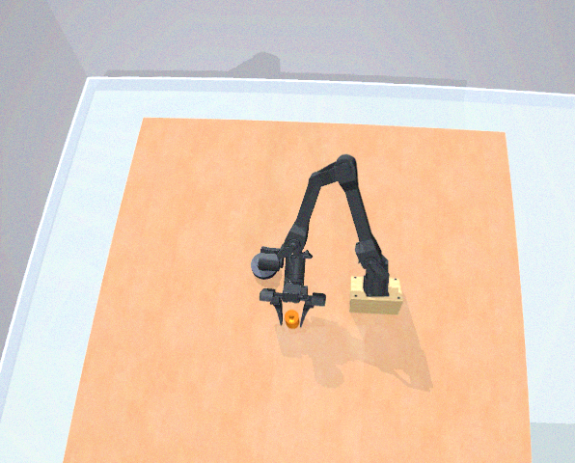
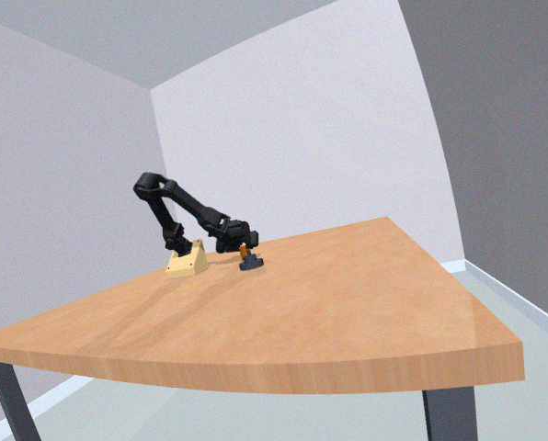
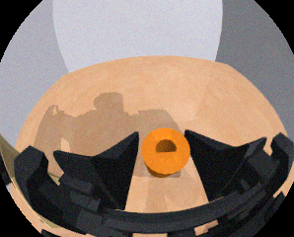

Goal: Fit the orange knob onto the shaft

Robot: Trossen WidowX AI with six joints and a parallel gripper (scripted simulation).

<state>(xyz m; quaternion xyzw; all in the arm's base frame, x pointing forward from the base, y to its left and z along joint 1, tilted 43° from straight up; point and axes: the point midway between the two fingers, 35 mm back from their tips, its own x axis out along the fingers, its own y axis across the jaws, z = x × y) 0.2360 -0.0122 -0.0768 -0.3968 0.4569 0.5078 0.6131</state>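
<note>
The orange knob lies 2 cm to the right of my gripper tip and 1 cm below it. Also, from my gripper tip: dark round pedestal (8 cm ahead, 20 cm to the right, 1 cm below).
</note>
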